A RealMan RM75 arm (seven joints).
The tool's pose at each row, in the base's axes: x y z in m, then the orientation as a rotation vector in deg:
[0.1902, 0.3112, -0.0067, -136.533, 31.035, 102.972]
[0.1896, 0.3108, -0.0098, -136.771, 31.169, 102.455]
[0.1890, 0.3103, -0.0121, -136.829, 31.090, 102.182]
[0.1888, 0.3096, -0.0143, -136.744, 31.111, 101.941]
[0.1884, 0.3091, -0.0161, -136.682, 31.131, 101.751]
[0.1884, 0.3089, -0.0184, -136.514, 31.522, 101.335]
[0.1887, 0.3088, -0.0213, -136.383, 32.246, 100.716]
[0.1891, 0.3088, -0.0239, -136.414, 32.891, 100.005]
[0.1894, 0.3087, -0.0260, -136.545, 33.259, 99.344]
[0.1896, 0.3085, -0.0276, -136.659, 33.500, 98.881]
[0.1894, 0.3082, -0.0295, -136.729, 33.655, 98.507]
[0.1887, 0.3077, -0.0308, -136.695, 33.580, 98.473]
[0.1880, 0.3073, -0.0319, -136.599, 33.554, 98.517]
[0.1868, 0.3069, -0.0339, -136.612, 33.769, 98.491]
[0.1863, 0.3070, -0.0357, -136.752, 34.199, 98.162]
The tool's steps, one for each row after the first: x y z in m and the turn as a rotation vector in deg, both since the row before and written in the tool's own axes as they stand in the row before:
[0.0029, 0.0002, 0.0013, 0.176, 0.348, -0.031]
[0.0021, 0.0004, 0.0011, 0.098, 0.139, -0.131]
[0.0022, 0.0005, 0.0006, 0.195, 0.058, -0.104]
[0.0017, 0.0004, 0.0008, 0.152, 0.048, -0.078]
[0.0022, -0.0001, 0.0006, 0.440, 0.114, 0.035]
[0.0028, -0.0003, 0.0006, 0.612, 0.244, 0.182]
[0.0026, -0.0004, 0.0005, 0.538, 0.364, 0.154]
[0.0021, -0.0003, 0.0004, 0.377, 0.376, 0.032]
[0.0016, -0.0001, 0.0003, 0.244, 0.274, 0.020]
[0.0018, 0.0001, 0.0007, 0.202, 0.207, -0.015]
[0.0011, 0.0006, 0.0009, 0.024, -0.010, -0.070]
[0.0009, 0.0005, 0.0009, 0.032, -0.071, -0.030]
[0.0016, 0.0006, 0.0016, 0.056, 0.036, 0.131]
[0.0015, -0.0001, 0.0011, 0.194, 0.249, 0.197]

